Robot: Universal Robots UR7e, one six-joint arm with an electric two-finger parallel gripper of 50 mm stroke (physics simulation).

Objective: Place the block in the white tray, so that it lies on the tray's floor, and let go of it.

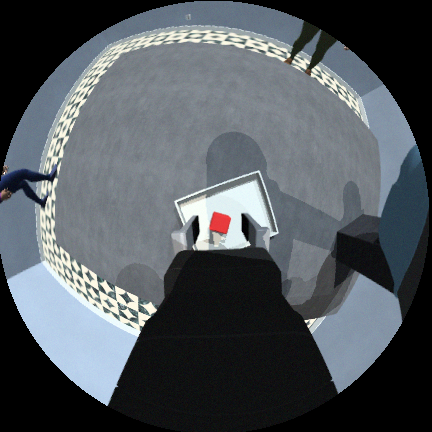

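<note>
The red block lies on the floor of the white tray, seen between the two fingers but apart from both. The tray stands turned at an angle on the grey table, and its near side is partly hidden by the gripper. My gripper is open and empty, with its fingers spread wide above the tray. The block looks small and lies below the fingertips.
The grey table top spreads around the tray, with shadows of the arm on it. A dark box-like part and a blue rounded shape are at the right. Legs of people show beyond the table at the left and upper right.
</note>
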